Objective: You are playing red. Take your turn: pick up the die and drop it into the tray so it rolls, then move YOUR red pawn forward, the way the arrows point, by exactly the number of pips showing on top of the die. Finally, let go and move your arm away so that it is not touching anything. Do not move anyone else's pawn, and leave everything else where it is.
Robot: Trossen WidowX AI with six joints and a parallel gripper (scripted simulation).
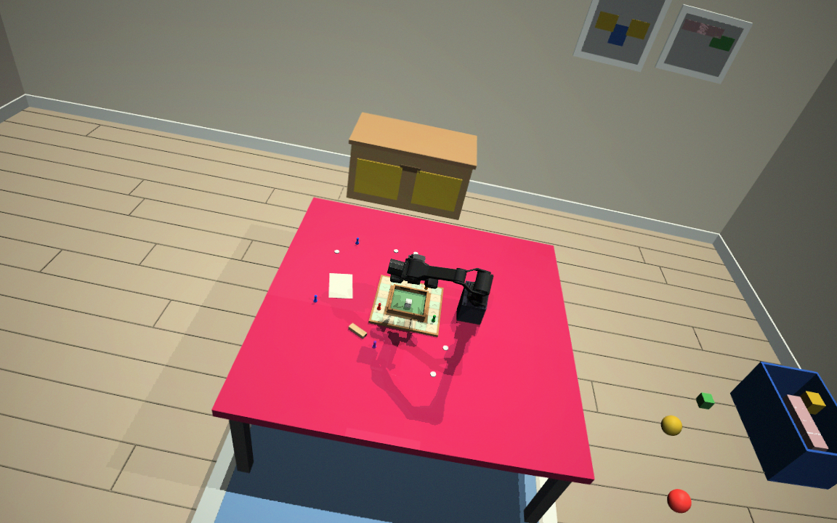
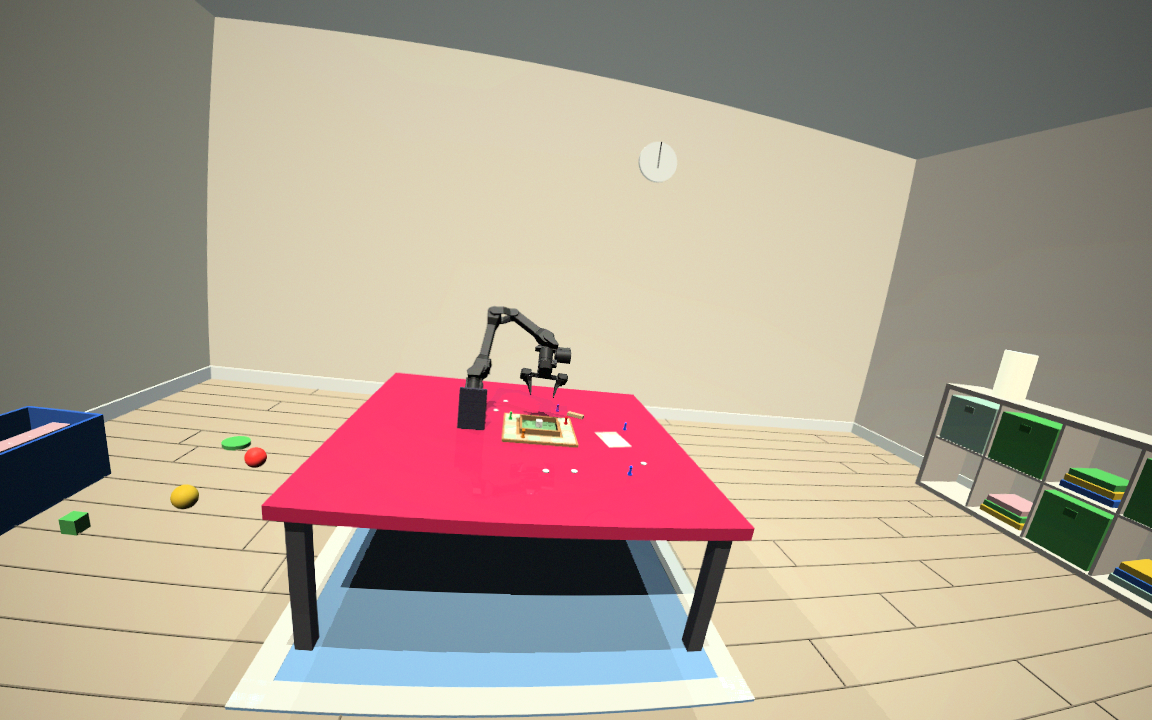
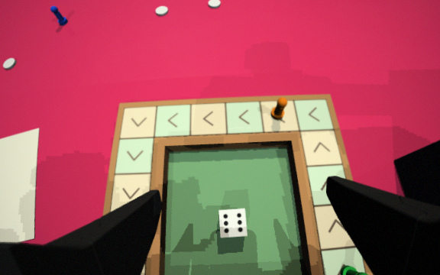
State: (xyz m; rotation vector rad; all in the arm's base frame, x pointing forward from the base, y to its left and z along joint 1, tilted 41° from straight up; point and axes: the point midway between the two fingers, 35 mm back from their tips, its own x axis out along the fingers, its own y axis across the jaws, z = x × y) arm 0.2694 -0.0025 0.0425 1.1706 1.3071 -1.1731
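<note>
Right now my gripper tip is 120 mm short of the red pawn, 120 mm above it and 70 mm to the right of it. The rest, counted from my gripper tip: green tray (140 mm below); then white die (120 mm below, 10 mm to the left); then wooden block (200 mm to the left, 180 mm ahead, 140 mm below).
</note>
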